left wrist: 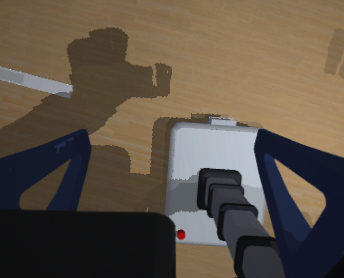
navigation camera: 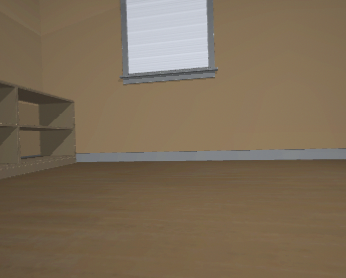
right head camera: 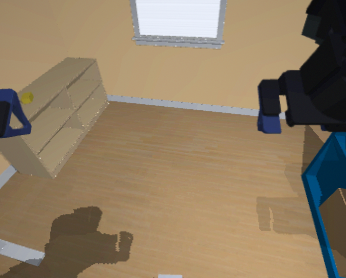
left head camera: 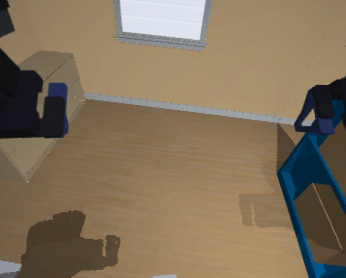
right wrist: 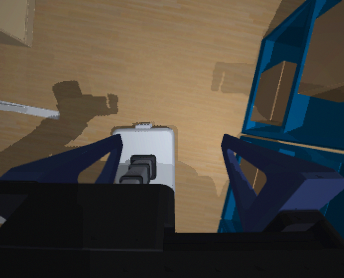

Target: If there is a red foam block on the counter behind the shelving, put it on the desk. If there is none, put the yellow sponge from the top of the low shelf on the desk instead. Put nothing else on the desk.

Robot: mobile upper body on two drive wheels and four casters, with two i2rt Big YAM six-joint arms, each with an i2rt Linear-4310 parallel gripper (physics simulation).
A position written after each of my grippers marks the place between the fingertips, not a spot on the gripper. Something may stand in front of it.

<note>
I see my left gripper point(left head camera: 31, 130) and my right gripper point(right head camera: 289, 126).
My left gripper also shows in the left wrist view point(left wrist: 172, 138). My right gripper also shows in the right wrist view point(right wrist: 172, 139).
</note>
